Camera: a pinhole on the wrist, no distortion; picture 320 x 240 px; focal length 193.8 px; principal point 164.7 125.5 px. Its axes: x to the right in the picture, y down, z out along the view. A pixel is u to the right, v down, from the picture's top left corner.
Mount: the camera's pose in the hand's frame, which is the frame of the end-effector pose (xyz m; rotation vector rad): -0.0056 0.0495 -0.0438 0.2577 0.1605 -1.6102
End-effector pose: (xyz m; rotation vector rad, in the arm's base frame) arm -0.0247 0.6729 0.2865 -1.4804 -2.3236 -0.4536
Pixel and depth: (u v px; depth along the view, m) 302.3 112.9 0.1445
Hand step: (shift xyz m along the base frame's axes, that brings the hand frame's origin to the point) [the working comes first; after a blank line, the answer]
In the camera's frame: 0.1026 -0.0094 0.1445

-0.0753 -0.0279 -0.0804
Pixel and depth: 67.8 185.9 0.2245
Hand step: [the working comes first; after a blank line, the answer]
In the camera's frame: -0.1122 0.0700 0.2245

0.0415 0.1727 -0.1508
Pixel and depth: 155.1 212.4 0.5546
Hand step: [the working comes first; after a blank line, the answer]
In the camera's frame: -0.0275 0.2487 0.5546

-0.2165 0.3585 -0.3676
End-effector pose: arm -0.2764 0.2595 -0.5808 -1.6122 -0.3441 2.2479
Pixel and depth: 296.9 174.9 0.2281
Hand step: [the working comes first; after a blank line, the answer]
In the camera's frame: 0.1556 0.0581 0.2281

-0.1167 0.1620 0.0824
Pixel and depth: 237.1 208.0 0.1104
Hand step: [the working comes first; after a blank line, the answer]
In the camera's frame: 0.0412 0.0470 0.1104

-0.0576 0.0335 -0.0017
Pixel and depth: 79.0 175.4 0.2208
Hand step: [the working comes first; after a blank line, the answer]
In the camera's frame: -0.0976 0.0569 0.2208

-0.2105 -0.0571 -0.0036
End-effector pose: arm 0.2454 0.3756 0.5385 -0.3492 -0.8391 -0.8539
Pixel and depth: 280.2 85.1 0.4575
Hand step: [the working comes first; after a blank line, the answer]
In the camera's frame: 0.2727 -0.0954 0.4575

-0.4694 0.0551 0.0786
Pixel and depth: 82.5 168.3 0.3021
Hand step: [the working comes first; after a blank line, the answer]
In the camera's frame: -0.1281 0.0667 0.3021

-0.0567 0.1979 0.2211
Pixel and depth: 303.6 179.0 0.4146
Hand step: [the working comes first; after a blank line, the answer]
In the camera's frame: 0.2972 0.1145 0.4146

-0.3916 -0.0913 0.2164
